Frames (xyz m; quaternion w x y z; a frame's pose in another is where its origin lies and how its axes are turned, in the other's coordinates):
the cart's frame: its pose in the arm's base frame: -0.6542 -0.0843 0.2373 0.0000 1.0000 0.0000 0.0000
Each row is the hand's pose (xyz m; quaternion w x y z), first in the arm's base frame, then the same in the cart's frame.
Working: the arm's base frame: its pose in the cart's frame: 0.6542 -0.0843 0.2373 0.0000 1.0000 0.0000 0.0000

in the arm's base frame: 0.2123 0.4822 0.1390 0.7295 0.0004 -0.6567 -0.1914
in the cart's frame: 0.8665 -0.5665 0.0983 0.0004 -0.7295 -0.1914 0.6567
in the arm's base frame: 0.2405 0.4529 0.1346 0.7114 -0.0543 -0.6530 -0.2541
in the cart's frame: 0.8947 -0.5372 0.1027 0.0543 0.7114 0.2541 -0.6530
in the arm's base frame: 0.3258 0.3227 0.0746 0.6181 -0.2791 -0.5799 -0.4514
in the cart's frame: 0.9800 -0.4070 0.1627 0.2791 0.6181 0.4514 -0.5799
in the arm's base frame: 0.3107 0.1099 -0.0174 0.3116 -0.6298 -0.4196 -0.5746
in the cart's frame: 0.9649 -0.1942 0.2547 0.6298 0.3116 0.5746 -0.4196
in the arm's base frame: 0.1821 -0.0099 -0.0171 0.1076 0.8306 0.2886 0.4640
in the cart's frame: 0.8363 -0.0744 0.2544 0.8306 -0.1076 0.4640 -0.2886
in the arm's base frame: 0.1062 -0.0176 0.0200 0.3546 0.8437 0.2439 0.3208
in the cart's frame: 0.7604 -0.0667 0.2173 0.8437 -0.3546 0.3208 -0.2439
